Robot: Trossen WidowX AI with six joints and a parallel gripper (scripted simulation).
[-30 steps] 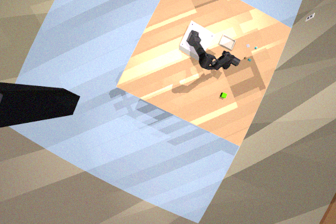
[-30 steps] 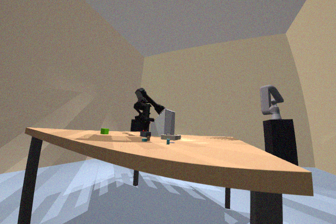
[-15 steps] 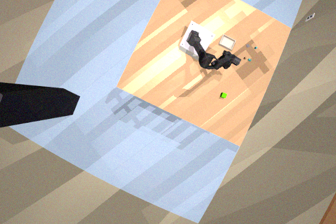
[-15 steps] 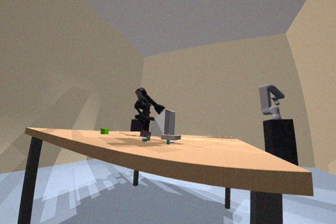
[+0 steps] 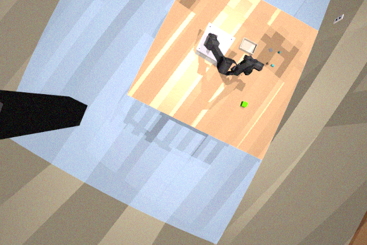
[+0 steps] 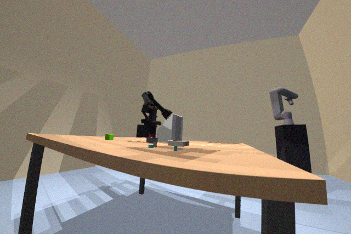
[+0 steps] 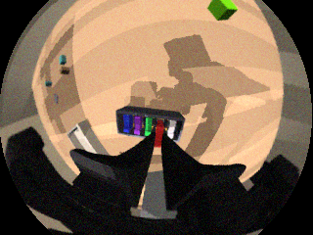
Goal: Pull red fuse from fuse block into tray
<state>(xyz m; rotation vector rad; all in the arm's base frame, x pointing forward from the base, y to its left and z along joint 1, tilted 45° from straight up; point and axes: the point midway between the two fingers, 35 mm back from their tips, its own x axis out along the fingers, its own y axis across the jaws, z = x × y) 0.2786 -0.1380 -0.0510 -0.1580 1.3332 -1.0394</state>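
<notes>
Right now the pale tray is 23 cm to the left of my gripper tip, 6 cm below it and 1 cm ahead of it. Round my gripper tip: red fuse (1 cm below).
</notes>
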